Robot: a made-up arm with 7 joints.
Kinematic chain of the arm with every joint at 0, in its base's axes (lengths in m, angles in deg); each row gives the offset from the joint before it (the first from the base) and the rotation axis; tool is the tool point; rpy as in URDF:
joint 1: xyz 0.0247 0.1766 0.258 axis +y
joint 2: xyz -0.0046 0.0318 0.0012 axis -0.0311 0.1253 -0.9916
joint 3: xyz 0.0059 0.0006 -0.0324 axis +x
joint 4: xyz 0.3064 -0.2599 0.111 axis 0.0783 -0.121 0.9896
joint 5: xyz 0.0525 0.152 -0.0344 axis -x
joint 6: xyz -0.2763 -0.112 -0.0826 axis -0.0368 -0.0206 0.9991
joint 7: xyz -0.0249 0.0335 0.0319 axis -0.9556 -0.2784 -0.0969
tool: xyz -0.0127 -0.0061 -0.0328 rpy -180 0 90
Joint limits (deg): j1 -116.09..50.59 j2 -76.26..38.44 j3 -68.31..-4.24 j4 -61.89..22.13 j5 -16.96..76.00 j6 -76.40..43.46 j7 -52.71..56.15
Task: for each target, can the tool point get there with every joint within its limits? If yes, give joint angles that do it. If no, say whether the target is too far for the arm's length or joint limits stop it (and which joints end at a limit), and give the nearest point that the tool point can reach.
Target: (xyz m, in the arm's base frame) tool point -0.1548 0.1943 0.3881
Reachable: yes | joints -88.45 -66.70 -43.83 3.54 32.40 -26.58 24.88
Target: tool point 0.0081 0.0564 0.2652
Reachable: yes | joints -85.00 29.26 -10.43 -19.86 7.99 -6.61 40.73
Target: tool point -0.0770 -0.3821 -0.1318
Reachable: no: joint limits stop it (at a limit: joint 2, joint 3, joint 4, joint 6) | nearest point -0.0233 -0.0984 0.0740 | short by 0.355 m
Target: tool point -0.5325 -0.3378 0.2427
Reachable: no: joint limits stop it (at a limit: joint 2, joint 4, joint 6) | nearest point -0.2109 -0.0529 0.2515 | short by 0.430 m
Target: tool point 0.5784 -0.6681 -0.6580
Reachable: no: too far | nearest point 0.2139 -0.0177 0.0749 | short by 1.045 m
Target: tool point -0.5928 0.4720 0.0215
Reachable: no: joint limits stop it (at a limit: joint 3, joint 4, joint 5, joint 6) | nearest point -0.2776 0.2671 0.1422 | short by 0.395 m
